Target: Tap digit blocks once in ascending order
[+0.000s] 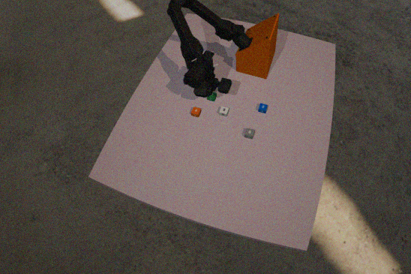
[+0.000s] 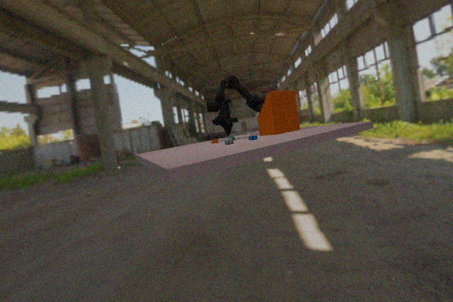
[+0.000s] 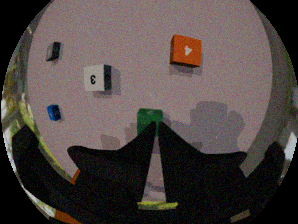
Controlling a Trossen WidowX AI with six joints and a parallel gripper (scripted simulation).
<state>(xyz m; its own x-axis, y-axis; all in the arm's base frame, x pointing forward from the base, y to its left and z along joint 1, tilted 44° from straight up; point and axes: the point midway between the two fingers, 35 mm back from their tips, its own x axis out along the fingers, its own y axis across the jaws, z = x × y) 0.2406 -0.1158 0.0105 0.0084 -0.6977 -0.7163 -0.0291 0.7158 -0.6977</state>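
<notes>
Now: gripper tip 10 mm past the green block, 10 mm to the right of it and 20 mm above it. Also, from my gripper tip: blue block 20 mm behind, 230 mm to the left, 20 mm below; orange block 90 mm ahead, 20 mm to the right, 20 mm below; white block 50 mm ahead, 80 mm to the left, 20 mm below.
</notes>
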